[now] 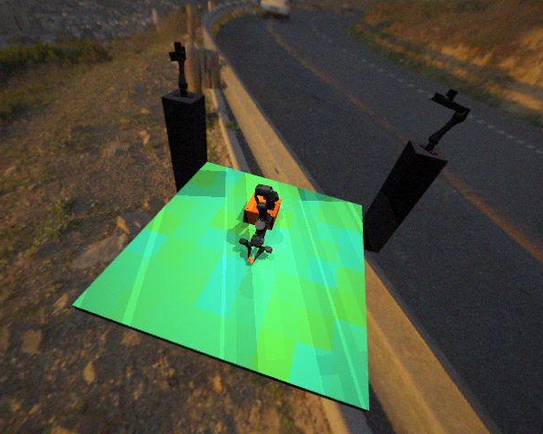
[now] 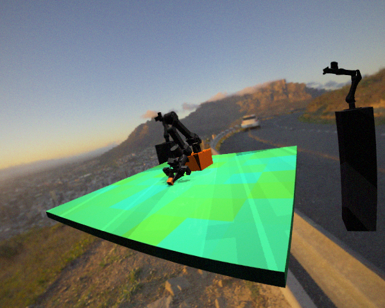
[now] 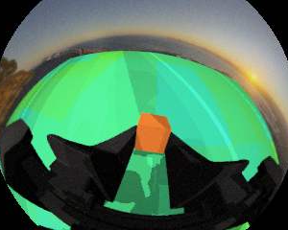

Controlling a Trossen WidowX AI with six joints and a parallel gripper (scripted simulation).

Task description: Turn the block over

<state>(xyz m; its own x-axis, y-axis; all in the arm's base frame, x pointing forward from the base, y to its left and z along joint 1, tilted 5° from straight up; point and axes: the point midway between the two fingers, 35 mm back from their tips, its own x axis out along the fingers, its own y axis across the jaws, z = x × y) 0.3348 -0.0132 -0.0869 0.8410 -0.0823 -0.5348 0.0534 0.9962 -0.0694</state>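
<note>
The orange block lies 1 cm below my gripper tip.
</note>
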